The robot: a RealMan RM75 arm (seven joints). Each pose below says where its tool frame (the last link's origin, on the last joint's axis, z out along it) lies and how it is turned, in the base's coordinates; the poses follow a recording.
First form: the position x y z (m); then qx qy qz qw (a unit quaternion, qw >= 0).
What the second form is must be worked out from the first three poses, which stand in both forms.
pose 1, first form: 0.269, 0.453, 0.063, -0.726, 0.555, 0.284, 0.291
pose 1, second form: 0.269, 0.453, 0.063, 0.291, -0.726, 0.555, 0.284
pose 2, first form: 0.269, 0.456, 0.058, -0.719, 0.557, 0.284, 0.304
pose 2, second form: 0.269, 0.456, 0.058, 0.304, -0.719, 0.557, 0.284
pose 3, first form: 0.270, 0.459, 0.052, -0.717, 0.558, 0.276, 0.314
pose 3, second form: 0.270, 0.459, 0.052, 0.314, -0.717, 0.558, 0.276
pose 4, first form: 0.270, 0.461, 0.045, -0.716, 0.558, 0.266, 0.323
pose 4, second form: 0.270, 0.461, 0.045, 0.323, -0.716, 0.558, 0.266
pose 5, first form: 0.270, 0.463, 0.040, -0.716, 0.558, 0.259, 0.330
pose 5, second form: 0.270, 0.463, 0.040, 0.330, -0.716, 0.558, 0.259
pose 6, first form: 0.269, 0.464, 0.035, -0.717, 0.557, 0.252, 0.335
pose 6, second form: 0.269, 0.464, 0.035, 0.335, -0.717, 0.557, 0.252
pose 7, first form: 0.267, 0.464, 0.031, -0.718, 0.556, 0.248, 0.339
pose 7, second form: 0.267, 0.464, 0.031, 0.339, -0.718, 0.556, 0.248
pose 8, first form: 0.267, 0.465, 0.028, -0.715, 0.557, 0.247, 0.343
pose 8, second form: 0.267, 0.465, 0.028, 0.343, -0.715, 0.557, 0.247
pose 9, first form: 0.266, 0.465, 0.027, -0.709, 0.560, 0.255, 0.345
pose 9, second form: 0.266, 0.465, 0.027, 0.345, -0.709, 0.560, 0.255
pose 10, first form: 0.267, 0.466, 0.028, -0.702, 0.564, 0.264, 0.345
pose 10, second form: 0.267, 0.466, 0.028, 0.345, -0.702, 0.564, 0.264
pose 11, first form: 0.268, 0.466, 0.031, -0.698, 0.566, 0.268, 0.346
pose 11, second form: 0.268, 0.466, 0.031, 0.346, -0.698, 0.566, 0.268
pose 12, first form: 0.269, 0.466, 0.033, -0.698, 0.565, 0.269, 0.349
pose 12, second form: 0.269, 0.466, 0.033, 0.349, -0.698, 0.565, 0.269
